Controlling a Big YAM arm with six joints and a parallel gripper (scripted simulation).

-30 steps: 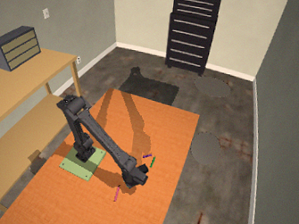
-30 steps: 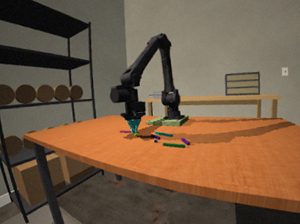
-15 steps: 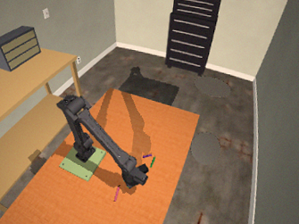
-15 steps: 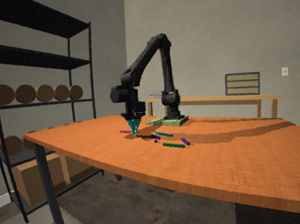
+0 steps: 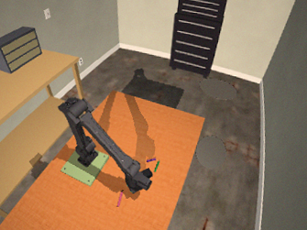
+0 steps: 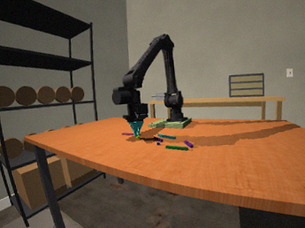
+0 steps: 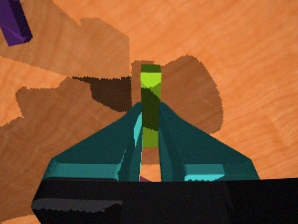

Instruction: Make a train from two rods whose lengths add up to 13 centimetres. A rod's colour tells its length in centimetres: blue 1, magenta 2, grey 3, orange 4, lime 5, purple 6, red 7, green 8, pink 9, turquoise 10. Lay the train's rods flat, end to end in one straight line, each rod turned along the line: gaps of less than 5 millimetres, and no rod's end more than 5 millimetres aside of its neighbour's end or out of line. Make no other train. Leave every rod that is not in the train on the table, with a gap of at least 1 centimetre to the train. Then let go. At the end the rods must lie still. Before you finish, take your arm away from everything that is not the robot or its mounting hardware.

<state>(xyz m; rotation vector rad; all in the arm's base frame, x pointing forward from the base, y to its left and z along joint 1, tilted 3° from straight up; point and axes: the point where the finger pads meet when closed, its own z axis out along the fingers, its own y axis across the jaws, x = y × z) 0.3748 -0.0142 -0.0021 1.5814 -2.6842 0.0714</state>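
Now: the green rod 220 mm to the left of my hand, 30 mm ahead of it and 20 mm below it. Round my hand: tiny blue rod: 130 mm to the left, 20 mm below, 20 mm ahead; lime rod: 10 mm below; pink rod: 90 mm to the right, 40 mm behind, 20 mm below.
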